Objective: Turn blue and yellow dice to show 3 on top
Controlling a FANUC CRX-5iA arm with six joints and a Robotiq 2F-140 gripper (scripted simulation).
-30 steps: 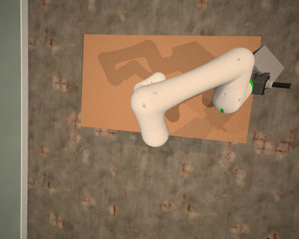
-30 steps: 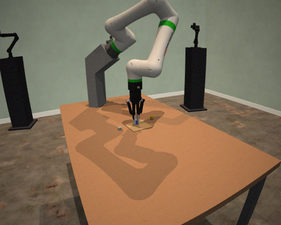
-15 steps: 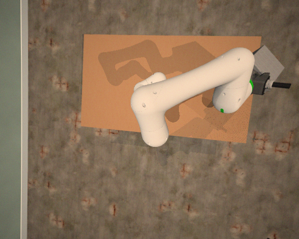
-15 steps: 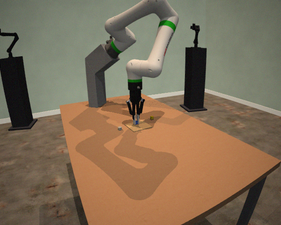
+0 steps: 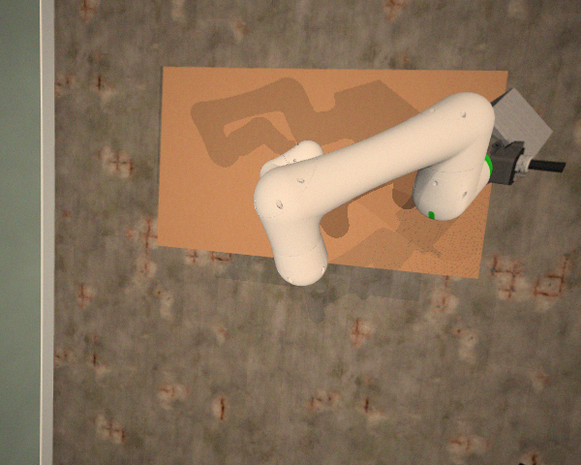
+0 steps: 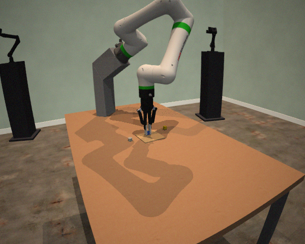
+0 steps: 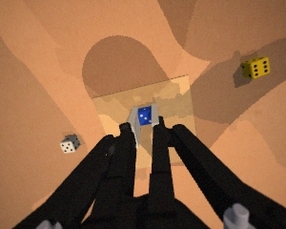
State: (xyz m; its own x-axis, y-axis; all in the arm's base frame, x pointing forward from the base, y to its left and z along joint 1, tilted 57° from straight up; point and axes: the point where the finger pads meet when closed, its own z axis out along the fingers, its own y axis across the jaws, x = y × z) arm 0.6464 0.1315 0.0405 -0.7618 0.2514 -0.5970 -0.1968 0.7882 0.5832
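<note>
Now: hand 20 mm above the blue die. Round my hand: yellow die: 130 mm to the left, 70 mm behind, 30 mm below; then white die: 120 mm to the right, 60 mm ahead, 30 mm below; then tan mat: 40 mm below, 30 mm ahead, 10 mm to the left.
</note>
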